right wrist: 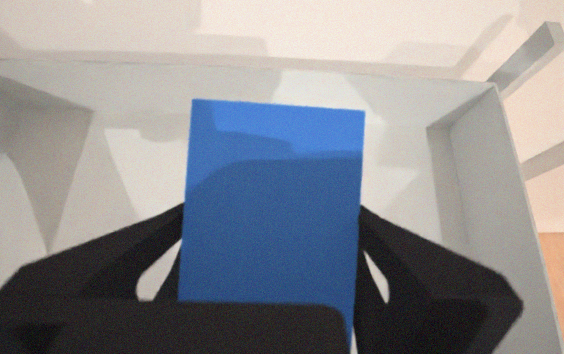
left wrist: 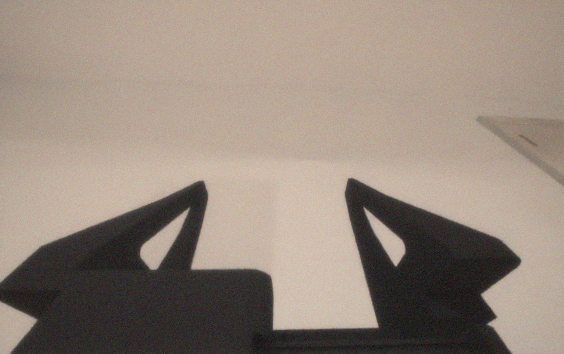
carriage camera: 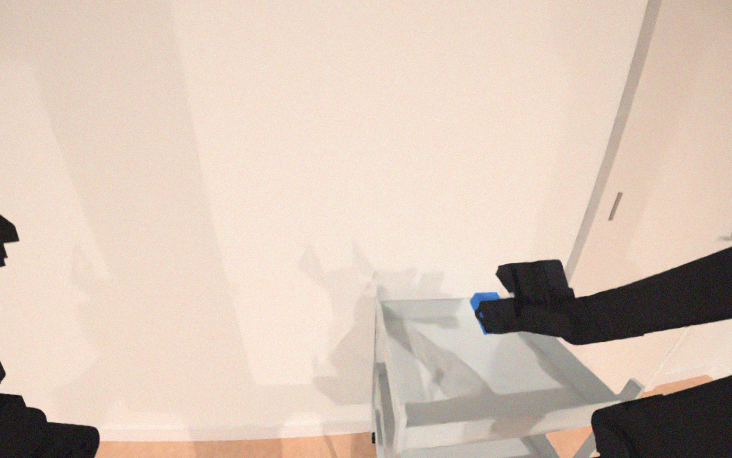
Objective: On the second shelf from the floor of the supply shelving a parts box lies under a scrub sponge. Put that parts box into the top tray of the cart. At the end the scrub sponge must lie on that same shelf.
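Places are measured from the left arm's base along level axes (x down, y ahead, z right), in centimetres.
Pixels of known places: left gripper, fingertip midpoint: (left wrist: 276,186); right gripper, fingertip midpoint: (right wrist: 273,206) (carriage camera: 487,312).
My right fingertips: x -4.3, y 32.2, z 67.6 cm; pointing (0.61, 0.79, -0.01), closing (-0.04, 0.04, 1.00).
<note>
Behind a point stands the place of what it marks.
A blue parts box (carriage camera: 485,297) {x -8.4, y 33.2, z 66.8 cm} (right wrist: 275,131) {x -8.5, y 33.7, z 67.6 cm} is held between the fingers of my right gripper (right wrist: 273,206) {x -4.3, y 32.2, z 67.6 cm}, which is shut on it. Box and gripper hang over the cart's grey top tray (carriage camera: 475,422) {x 0.5, y 11.2, z 54.6 cm} (right wrist: 492,165) {x 2.6, y 38.4, z 84.3 cm}, toward its far side in the carriage view. A gap to the tray's floor seems to show, but its size is hard to tell. My left gripper (left wrist: 276,186) {x -43.3, y 4.2, z -0.7 cm} is open, its fingers wide apart, with pale wall behind them; part of the left arm shows at the left edge of the carriage view. The scrub sponge and the supply shelving do not show.
A pale wall (carriage camera: 269,135) {x -45.6, y 45.5, z 14.0 cm} (left wrist: 275,120) {x -125.6, y 44.6, z -6.9 cm} stands behind the cart. The cart's handle (carriage camera: 631,389) {x -2.9, y 11.6, z 85.0 cm} (right wrist: 525,56) {x -2.5, y 44.5, z 84.5 cm} sticks out at its right end, and a lower tray (carriage camera: 485,449) {x 33.7, y 20.3, z 70.0 cm} shows beneath. A grey strip (carriage camera: 620,124) {x -52.1, y 47.7, z 106.9 cm} runs down the wall at the right.
</note>
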